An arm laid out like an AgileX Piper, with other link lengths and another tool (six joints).
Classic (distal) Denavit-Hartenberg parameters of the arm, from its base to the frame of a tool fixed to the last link. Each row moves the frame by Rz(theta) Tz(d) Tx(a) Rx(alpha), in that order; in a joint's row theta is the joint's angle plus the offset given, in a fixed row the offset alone. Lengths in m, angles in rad.
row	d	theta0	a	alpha
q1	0.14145	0	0	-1.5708
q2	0	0.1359	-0.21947	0
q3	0	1.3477	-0.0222	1.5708
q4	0.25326	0	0	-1.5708
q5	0	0	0	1.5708
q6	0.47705	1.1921	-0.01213	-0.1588
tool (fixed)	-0.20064	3.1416	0	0
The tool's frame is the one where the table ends.
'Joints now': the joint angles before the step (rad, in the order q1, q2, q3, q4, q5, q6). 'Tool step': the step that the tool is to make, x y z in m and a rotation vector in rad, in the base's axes. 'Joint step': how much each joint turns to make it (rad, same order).
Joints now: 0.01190, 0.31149, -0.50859, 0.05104, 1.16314, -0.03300
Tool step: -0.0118, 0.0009, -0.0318, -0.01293, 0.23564, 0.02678
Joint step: 0.00043, 0.26987, -0.06427, 0.00561, 0.03165, -0.02815
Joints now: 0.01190, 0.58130, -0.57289, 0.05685, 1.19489, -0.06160
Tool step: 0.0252, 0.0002, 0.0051, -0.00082, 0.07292, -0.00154
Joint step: 0.00022, 0.25437, -0.15459, -0.00009, -0.02691, 0.00025
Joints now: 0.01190, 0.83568, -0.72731, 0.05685, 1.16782, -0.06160
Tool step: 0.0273, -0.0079, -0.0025, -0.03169, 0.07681, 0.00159
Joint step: 0.00006, 0.24481, -0.15829, -0.03083, -0.00933, 0.00007
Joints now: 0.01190, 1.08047, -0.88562, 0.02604, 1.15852, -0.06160
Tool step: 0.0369, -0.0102, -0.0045, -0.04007, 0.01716, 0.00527
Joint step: -0.00015, 0.19932, -0.13873, -0.04017, -0.04295, -0.00016
